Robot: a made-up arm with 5 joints.
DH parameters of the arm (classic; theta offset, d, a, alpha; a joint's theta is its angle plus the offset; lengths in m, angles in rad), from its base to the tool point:
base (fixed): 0 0 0 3.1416
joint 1: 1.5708 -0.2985 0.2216 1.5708
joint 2: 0 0.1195 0.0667 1.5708
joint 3: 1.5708 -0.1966 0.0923 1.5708
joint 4: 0 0.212 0.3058 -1.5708
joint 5: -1.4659 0 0.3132 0
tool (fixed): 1.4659 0.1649 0 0
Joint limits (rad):
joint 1: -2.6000..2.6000
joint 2: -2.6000..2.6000
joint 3: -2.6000..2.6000
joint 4: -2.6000..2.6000
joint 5: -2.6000..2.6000
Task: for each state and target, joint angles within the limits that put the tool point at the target. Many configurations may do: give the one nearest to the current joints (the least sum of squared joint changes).
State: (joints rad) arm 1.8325 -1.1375 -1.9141 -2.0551 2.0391
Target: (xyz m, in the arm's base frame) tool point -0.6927 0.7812 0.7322
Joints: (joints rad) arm 2.4846 -1.4035 -1.1453 -1.2686 1.3469
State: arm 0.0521 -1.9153 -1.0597 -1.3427 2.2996
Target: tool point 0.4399 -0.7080 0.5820
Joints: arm -0.3371 -1.9723 -1.0220 -2.1282 2.6000
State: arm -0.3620 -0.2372 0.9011 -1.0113 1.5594
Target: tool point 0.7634 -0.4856 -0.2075
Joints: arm -0.0146 -0.5881 0.5261 -0.8897 1.4492
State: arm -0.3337 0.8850 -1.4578 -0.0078 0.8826
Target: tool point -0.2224 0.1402 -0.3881
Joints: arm -0.1630 1.9052 -1.4280 -0.2098 0.7636
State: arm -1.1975 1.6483 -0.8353 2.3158 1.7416
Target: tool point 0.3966 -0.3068 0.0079
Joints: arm -1.2919 2.0543 -0.4589 1.8550 1.4903
